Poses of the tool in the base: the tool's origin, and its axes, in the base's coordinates. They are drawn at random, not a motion.
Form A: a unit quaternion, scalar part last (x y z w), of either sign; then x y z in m.
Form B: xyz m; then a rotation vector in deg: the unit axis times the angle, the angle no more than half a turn. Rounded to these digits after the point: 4 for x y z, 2 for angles.
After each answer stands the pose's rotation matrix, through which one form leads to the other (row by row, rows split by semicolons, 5 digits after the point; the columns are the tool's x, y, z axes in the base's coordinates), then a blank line. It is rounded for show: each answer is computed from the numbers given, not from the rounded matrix.
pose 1, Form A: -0.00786, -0.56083, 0.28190, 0.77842, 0.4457, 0.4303, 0.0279
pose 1, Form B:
0.4457, 0.4303, 0.0279, -0.97, -69.48, 34.92
0.21200 -0.43006 -0.87756; 0.44769 0.84094 -0.30396; 0.86869 -0.32843 0.37081

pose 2, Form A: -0.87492, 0.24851, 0.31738, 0.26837, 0.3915, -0.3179, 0.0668
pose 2, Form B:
0.3915, -0.3179, 0.0668, -135.21, 38.40, 49.05
0.67502 -0.60521 -0.42198; -0.26450 -0.73244 0.62735; -0.68875 -0.31186 -0.65449

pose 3, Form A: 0.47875, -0.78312, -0.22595, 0.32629, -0.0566, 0.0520, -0.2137
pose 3, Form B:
-0.0566, 0.0520, -0.2137, 71.87, -117.57, -33.92
-0.32866 -0.60239 -0.72740; -0.89729 0.43949 0.04147; 0.29470 0.66632 -0.68496

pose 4, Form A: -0.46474, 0.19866, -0.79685, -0.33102, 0.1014, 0.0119, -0.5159
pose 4, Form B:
0.1014, 0.0119, -0.5159, 69.61, -29.76, 119.35
-0.34888 -0.71220 0.60914; 0.34290 -0.70192 -0.62429; 0.87218 -0.00893 0.48910

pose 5, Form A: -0.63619, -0.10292, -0.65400, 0.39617, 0.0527, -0.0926, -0.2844
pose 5, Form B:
0.0527, -0.0926, -0.2844, -92.38, -14.94, -94.96
0.12338 0.64915 0.75059; -0.38724 -0.66491 0.63870; 0.91369 -0.36946 0.16934

